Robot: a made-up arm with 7 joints. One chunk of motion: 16 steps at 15 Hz.
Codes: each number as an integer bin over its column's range. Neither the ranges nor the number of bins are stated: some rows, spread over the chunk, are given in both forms.
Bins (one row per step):
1: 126 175 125 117 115 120 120
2: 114 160 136 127 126 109 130
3: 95 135 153 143 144 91 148
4: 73 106 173 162 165 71 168
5: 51 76 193 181 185 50 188
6: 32 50 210 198 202 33 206
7: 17 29 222 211 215 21 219
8: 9 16 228 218 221 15 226
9: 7 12 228 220 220 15 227
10: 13 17 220 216 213 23 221
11: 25 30 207 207 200 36 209
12: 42 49 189 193 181 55 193
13: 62 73 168 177 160 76 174
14: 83 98 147 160 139 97 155
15: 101 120 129 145 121 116 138
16: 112 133 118 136 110 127 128
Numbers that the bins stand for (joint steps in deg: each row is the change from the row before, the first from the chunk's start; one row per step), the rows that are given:
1: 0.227 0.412 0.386 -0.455 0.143 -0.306 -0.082
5: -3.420 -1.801 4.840 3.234 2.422 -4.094 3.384
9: -5.560 -3.232 7.132 5.482 3.561 -5.988 5.373
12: -3.858 -2.405 4.578 3.926 2.291 -3.824 3.639
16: -0.454 -0.527 -0.072 0.640 -0.020 0.073 0.325
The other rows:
2: -0.356 0.076 1.107 0.121 0.501 -0.901 0.427
3: -1.280 -0.482 2.220 1.044 1.087 -1.875 1.345
4: -2.350 -1.131 3.530 2.139 1.771 -2.958 2.365
6: -4.344 -2.382 5.953 4.214 2.975 -5.014 4.302
7: -5.073 -2.852 6.739 4.964 3.398 -5.664 4.965
8: -5.462 -3.142 7.132 5.367 3.593 -5.988 5.322
10: -5.268 -3.120 6.608 5.252 3.333 -5.555 5.067
11: -4.684 -2.829 5.756 4.733 2.910 -4.852 4.455
13: -2.885 -1.868 3.202 3.004 1.608 -2.687 2.671
14: -1.864 -1.309 1.827 2.024 0.924 -1.551 1.702
15: -0.989 -0.818 0.648 1.159 0.338 -0.522 0.835

